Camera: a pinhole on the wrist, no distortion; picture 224 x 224 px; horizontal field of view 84.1 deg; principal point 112.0 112.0 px. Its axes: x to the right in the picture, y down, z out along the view. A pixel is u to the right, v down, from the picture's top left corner.
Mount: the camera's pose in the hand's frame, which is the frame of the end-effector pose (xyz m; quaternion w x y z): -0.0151 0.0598 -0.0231 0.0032 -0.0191 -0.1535 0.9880
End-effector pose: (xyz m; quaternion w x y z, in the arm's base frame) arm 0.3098 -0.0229 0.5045 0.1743 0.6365 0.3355 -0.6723
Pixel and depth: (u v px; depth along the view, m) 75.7 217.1 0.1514
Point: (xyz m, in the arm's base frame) 0.1730 0.0028 0.5039
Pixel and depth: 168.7 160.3 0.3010
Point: 0.0728 -0.1036 0.6887
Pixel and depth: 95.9 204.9 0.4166
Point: -0.1416 0.0524 0.5561
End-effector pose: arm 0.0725 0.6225 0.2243 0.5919 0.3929 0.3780 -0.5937
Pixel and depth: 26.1 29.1 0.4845
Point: 0.2819 -0.0041 0.1751
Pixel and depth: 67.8 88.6 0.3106
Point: 0.0877 0.3193 0.2678
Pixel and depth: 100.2 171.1 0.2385
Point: -0.0517 0.4691 0.2930
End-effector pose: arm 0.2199 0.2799 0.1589 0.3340 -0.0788 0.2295 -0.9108
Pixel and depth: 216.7 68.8 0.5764
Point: 0.8355 0.3541 0.6271
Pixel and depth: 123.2 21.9 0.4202
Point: 0.5395 0.0034 0.4674
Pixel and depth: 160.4 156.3 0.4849
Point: 0.3599 0.4527 0.6131
